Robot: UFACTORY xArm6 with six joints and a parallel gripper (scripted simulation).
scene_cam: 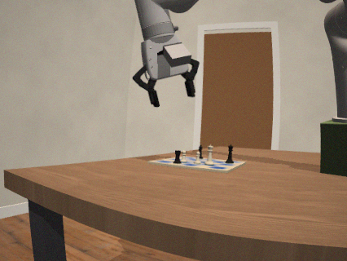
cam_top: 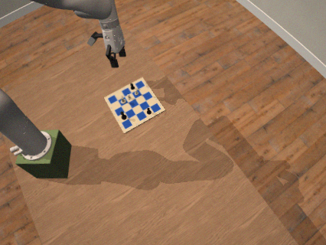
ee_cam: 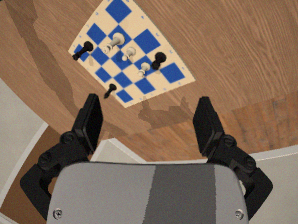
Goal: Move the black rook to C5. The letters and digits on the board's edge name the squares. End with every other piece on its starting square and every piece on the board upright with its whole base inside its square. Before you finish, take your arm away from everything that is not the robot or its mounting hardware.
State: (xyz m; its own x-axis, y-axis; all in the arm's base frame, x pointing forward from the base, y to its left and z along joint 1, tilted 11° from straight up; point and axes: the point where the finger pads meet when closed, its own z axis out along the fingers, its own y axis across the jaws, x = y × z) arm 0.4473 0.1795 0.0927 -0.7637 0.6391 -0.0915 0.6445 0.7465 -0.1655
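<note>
My hand is 17 cm above the blue-and-cream chessboard, 14 cm to the left of it and 2 cm past it.
</note>
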